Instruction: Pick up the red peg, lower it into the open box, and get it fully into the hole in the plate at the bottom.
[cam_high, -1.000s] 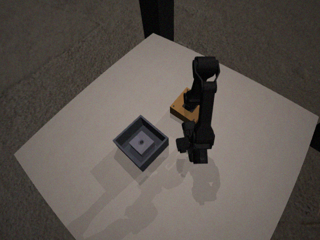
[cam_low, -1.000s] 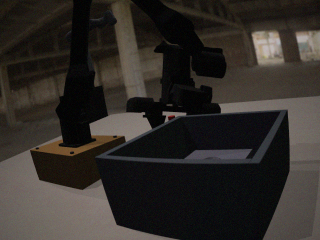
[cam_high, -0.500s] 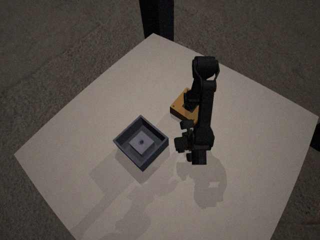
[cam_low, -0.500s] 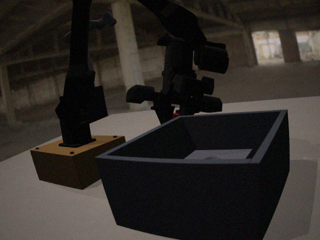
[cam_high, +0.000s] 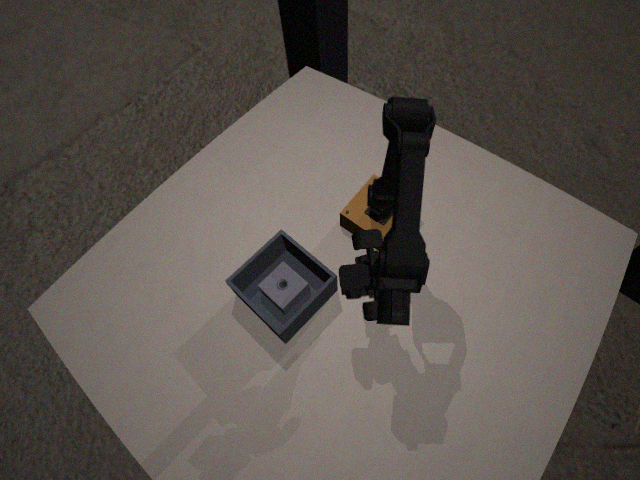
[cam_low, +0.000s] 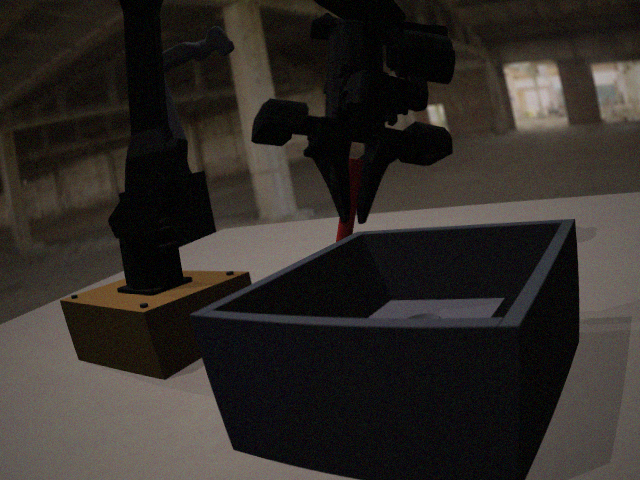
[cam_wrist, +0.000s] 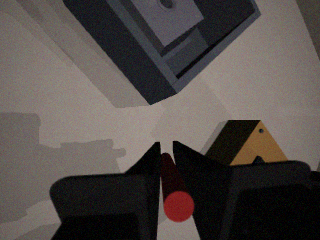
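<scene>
My gripper tip is 11 cm short of the grey plate, 15 cm to the left of it and 5 cm above it. The rest, counted from my gripper tip: red peg 1 cm behind, 2 cm to the left, 2 cm above; then dark blue box 11 cm ahead, 15 cm to the right, 7 cm below.
</scene>
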